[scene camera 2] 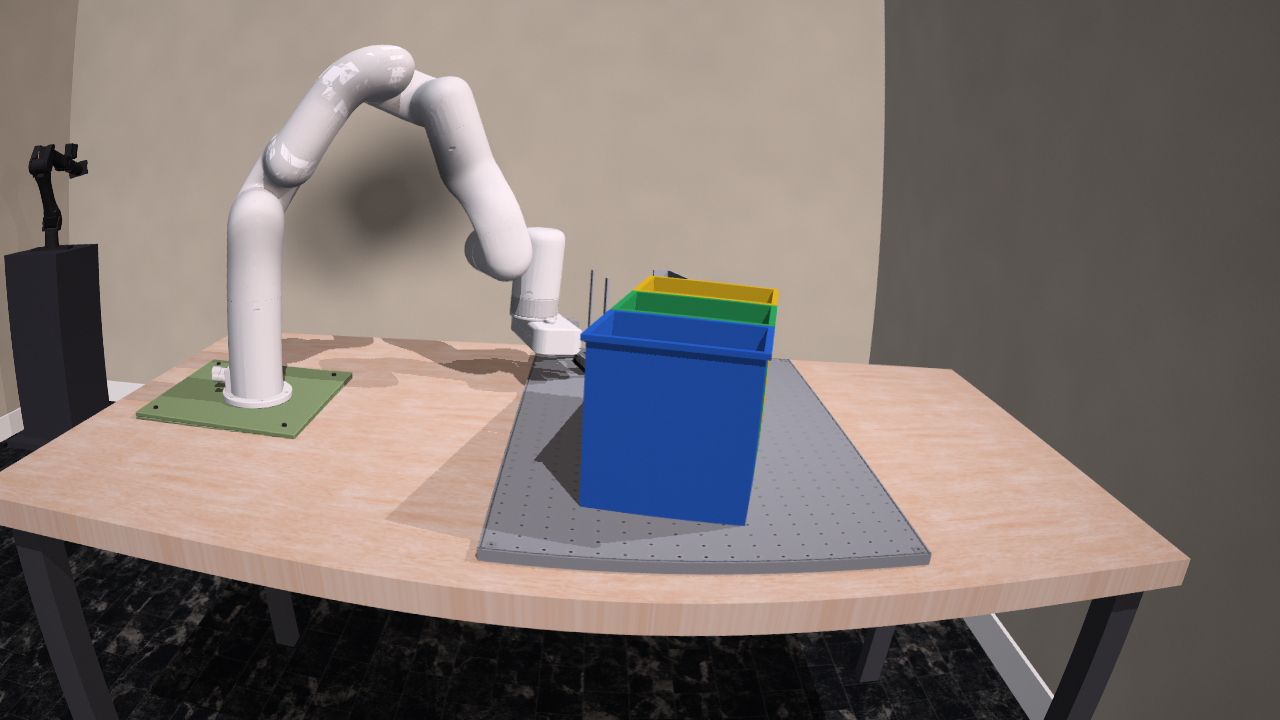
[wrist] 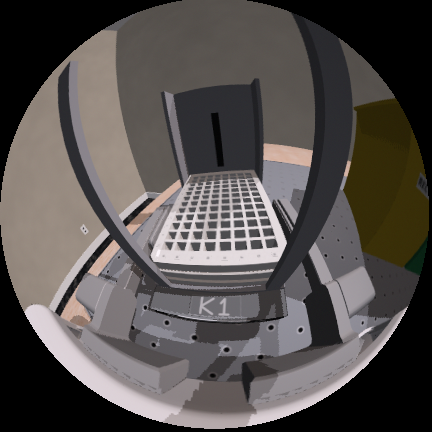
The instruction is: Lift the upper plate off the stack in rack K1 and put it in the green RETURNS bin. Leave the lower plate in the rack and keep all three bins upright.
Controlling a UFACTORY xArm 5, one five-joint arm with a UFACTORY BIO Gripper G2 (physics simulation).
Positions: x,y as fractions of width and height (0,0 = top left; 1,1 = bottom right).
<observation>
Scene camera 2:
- green bin: 0.50,0.42
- blue bin: 0.53,0.56
</observation>
